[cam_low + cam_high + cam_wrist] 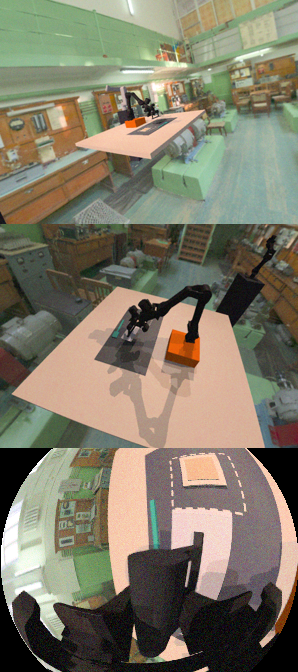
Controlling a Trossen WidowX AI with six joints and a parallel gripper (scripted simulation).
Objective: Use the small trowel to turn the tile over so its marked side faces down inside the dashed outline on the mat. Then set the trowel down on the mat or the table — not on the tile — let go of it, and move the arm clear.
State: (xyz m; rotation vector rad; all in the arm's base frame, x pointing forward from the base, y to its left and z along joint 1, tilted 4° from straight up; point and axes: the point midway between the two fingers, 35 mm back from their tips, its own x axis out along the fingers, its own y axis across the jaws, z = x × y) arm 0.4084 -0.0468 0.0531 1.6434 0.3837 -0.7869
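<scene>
Now: gripper tip 130 mm above the teal trowel, 100 mm short of it and 40 mm to the left of it. Round my gripper tip: dark grey mat (150 mm below, 40 mm behind, 30 mm to the right); tile (190 mm to the right, 130 mm below, 70 mm behind).
</scene>
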